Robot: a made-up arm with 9 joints. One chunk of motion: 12 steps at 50 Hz.
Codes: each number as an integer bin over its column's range. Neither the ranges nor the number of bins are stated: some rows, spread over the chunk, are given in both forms.
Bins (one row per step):
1: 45 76 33 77 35 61 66 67 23
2: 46 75 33 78 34 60 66 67 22
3: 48 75 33 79 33 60 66 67 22
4: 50 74 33 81 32 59 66 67 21
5: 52 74 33 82 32 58 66 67 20
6: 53 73 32 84 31 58 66 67 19
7: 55 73 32 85 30 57 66 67 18
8: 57 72 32 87 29 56 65 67 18
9: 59 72 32 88 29 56 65 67 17
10: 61 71 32 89 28 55 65 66 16
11: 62 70 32 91 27 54 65 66 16
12: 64 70 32 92 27 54 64 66 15
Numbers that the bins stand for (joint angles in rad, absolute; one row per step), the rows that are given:
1: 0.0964 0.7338 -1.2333 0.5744 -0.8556 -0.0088 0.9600 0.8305 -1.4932
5: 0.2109 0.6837 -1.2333 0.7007 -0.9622 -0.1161 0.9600 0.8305 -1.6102
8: 0.2927 0.6336 -1.2911 0.8270 -1.0689 -0.1876 0.9139 0.8305 -1.6882
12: 0.4073 0.5835 -1.2911 0.9532 -1.1400 -0.2591 0.8679 0.7733 -1.8052
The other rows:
2: 0.1127 0.7088 -1.2333 0.5997 -0.8911 -0.0445 0.9600 0.8305 -1.5322
3: 0.1455 0.7088 -1.2333 0.6249 -0.9267 -0.0445 0.9600 0.8305 -1.5322
4: 0.1782 0.6837 -1.2333 0.6755 -0.9622 -0.0803 0.9600 0.8305 -1.5712
6: 0.2273 0.6587 -1.2911 0.7512 -0.9978 -0.1161 0.9600 0.8305 -1.6492
7: 0.2600 0.6587 -1.2911 0.7765 -1.0333 -0.1518 0.9600 0.8305 -1.6882
9: 0.3255 0.6336 -1.2911 0.8522 -1.0689 -0.1876 0.9139 0.8305 -1.7272
10: 0.3582 0.6086 -1.2911 0.8775 -1.1044 -0.2233 0.9139 0.7733 -1.7662
11: 0.3745 0.5835 -1.2911 0.9280 -1.1400 -0.2591 0.9139 0.7733 -1.7662

